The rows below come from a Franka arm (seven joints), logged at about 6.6 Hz.
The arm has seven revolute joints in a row. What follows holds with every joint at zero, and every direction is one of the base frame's. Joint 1 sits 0.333 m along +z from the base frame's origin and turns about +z. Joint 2 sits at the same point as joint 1 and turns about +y. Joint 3 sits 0.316 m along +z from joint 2 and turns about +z. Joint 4 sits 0.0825 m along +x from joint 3 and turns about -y. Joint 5 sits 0.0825 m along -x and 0.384 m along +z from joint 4 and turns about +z. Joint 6 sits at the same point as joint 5 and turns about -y. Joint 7 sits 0.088 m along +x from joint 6 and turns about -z. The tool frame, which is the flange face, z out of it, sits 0.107 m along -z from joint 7; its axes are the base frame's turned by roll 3.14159, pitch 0 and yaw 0 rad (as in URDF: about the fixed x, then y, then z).
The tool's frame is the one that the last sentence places.
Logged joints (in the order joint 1, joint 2, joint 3, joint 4, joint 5, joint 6, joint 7), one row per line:
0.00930, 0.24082, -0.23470, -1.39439, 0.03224, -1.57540, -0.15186
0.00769, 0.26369, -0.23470, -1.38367, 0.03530, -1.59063, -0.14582
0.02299, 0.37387, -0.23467, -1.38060, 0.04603, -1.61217, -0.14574
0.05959, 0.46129, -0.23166, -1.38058, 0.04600, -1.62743, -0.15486
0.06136, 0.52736, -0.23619, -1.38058, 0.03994, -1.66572, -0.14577
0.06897, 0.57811, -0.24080, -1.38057, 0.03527, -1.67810, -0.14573
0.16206, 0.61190, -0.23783, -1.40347, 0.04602, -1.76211, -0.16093
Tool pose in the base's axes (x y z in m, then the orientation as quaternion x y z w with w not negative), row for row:
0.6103, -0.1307, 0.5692, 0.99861, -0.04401, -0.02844, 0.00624
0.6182, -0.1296, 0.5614, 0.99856, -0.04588, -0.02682, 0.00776
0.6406, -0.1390, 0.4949, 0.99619, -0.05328, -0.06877, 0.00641
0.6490, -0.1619, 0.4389, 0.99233, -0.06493, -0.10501, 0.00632
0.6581, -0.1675, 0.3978, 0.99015, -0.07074, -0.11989, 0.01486
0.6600, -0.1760, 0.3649, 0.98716, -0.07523, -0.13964, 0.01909
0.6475, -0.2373, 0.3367, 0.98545, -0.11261, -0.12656, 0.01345
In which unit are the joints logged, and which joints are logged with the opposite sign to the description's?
The joints are logged in radians. Opposite sign: joint 1, joint 6.
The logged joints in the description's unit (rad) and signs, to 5 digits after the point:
-0.00930, 0.24082, -0.23470, -1.39439, 0.03224, 1.57540, -0.15186
-0.00769, 0.26369, -0.23470, -1.38367, 0.03530, 1.59063, -0.14582
-0.02299, 0.37387, -0.23467, -1.38060, 0.04603, 1.61217, -0.14574
-0.05959, 0.46129, -0.23166, -1.38058, 0.04600, 1.62743, -0.15486
-0.06136, 0.52736, -0.23619, -1.38058, 0.03994, 1.66572, -0.14577
-0.06897, 0.57811, -0.24080, -1.38057, 0.03527, 1.67810, -0.14573
-0.16206, 0.61190, -0.23783, -1.40347, 0.04602, 1.76211, -0.16093

